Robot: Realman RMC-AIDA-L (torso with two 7-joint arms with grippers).
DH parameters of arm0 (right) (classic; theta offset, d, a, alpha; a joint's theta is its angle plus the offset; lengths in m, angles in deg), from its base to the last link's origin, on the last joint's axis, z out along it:
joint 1: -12.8 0.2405 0 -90
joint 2: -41.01 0 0 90
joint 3: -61.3 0.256 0 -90
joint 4: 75.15 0 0 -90
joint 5: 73.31 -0.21 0 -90
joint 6: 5.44 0 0 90
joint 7: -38.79 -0.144 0 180
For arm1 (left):
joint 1: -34.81 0.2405 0 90
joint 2: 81.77 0 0 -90
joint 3: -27.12 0.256 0 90
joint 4: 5.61 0 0 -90
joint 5: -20.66 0.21 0 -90
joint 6: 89.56 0 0 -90
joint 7: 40.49 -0.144 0 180
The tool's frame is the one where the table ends.
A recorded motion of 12 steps. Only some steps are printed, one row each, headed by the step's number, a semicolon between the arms.
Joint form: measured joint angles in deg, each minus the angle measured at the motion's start. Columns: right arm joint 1, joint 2, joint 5, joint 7, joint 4, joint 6, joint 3; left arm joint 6, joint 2, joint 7, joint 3, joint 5, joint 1, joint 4.
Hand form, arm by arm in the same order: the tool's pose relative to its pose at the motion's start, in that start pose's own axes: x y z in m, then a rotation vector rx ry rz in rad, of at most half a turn. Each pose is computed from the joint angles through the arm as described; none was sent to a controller.
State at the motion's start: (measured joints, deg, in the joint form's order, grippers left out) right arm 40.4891 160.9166 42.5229 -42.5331 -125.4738 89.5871 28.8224; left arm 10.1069 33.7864 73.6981 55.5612 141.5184 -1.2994 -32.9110
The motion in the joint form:
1: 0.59 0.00 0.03 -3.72 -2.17 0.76 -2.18; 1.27 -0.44 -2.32 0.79 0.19 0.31 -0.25
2: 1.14 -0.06 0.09 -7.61 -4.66 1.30 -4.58; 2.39 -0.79 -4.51 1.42 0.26 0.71 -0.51
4: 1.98 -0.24 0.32 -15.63 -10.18 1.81 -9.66; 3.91 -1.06 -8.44 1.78 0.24 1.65 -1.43
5: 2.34 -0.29 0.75 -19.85 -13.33 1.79 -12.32; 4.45 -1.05 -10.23 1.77 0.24 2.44 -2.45
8: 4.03 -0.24 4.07 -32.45 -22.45 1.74 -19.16; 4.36 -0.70 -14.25 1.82 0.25 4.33 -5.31
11: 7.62 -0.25 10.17 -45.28 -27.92 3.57 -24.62; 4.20 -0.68 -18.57 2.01 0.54 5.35 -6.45
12: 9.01 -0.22 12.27 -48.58 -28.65 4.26 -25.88; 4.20 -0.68 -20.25 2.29 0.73 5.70 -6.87
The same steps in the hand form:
1: -0.0095 0.0017 0.0047 -0.0321 0.0231 0.0119; -0.0023 0.0016 -0.0036 -0.0078 -0.0229 0.0439
2: -0.0197 0.0031 0.0092 -0.0588 0.0519 0.0203; -0.0047 0.0030 -0.0072 -0.0153 -0.0395 0.0833
4: -0.0400 0.0067 0.0177 -0.0945 0.1173 0.0322; -0.0083 0.0045 -0.0139 -0.0220 -0.0484 0.1541
5: -0.0503 0.0091 0.0223 -0.1029 0.1554 0.0350; -0.0104 0.0044 -0.0188 -0.0160 -0.0466 0.1888
8: -0.0796 0.0179 0.0372 -0.0984 0.2759 0.0418; -0.0142 0.0020 -0.0286 0.0208 -0.0379 0.2709
11: -0.1005 0.0289 0.0550 -0.0848 0.4246 0.0845; -0.0177 0.0000 -0.0341 0.0418 -0.0424 0.3470
12: -0.1050 0.0314 0.0604 -0.0767 0.4696 0.0986; -0.0193 -0.0006 -0.0358 0.0478 -0.0499 0.3768

